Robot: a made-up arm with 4 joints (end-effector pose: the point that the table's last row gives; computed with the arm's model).
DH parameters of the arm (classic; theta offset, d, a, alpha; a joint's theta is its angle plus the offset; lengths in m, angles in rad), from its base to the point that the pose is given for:
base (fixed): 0 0.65 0.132 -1.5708
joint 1: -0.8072 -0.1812 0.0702 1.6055
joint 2: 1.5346 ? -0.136 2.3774
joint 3: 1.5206 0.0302 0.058 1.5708
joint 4: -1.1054 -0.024 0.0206 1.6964
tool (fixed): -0.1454 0.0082 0 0
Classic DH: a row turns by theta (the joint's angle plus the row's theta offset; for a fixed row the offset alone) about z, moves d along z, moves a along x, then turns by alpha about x.
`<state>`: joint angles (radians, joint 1 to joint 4).
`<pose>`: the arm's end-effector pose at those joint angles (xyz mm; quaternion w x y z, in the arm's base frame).
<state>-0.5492 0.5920 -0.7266 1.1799</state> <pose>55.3 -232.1 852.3 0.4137 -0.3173 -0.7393 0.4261</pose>
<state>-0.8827 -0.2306 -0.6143 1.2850</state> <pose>2.7 -307.7 749.2 0.4492 -0.1414 -0.8821 0.0055</pose>
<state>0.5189 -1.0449 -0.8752 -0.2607</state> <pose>95.9 -274.5 756.8 0.5096 -0.2042 -0.8295 0.1027</pose>
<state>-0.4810 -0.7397 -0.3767 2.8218</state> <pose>56.5 -338.5 711.3 0.9326 0.2205 -0.0997 -0.2676</pose>
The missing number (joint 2, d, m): 0.0855
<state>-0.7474 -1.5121 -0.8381 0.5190</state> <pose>12.5 -242.1 626.4 0.2969 -0.0723 -0.8672 -0.3932</pose>
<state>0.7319 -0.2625 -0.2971 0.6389</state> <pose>215.1 -333.5 780.3 0.8086 -0.0039 -0.5882 0.0142</pose>
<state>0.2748 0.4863 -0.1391 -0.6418</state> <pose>228.9 -302.5 832.3 0.0323 0.2842 -0.9235 0.2557</pose>
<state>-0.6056 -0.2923 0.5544 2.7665</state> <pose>72.5 -384.4 733.5 0.8622 0.4552 -0.2219 -0.0121</pose>
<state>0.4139 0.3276 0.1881 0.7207</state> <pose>250.8 -331.7 827.0 0.7146 0.1892 -0.6711 0.0565</pose>
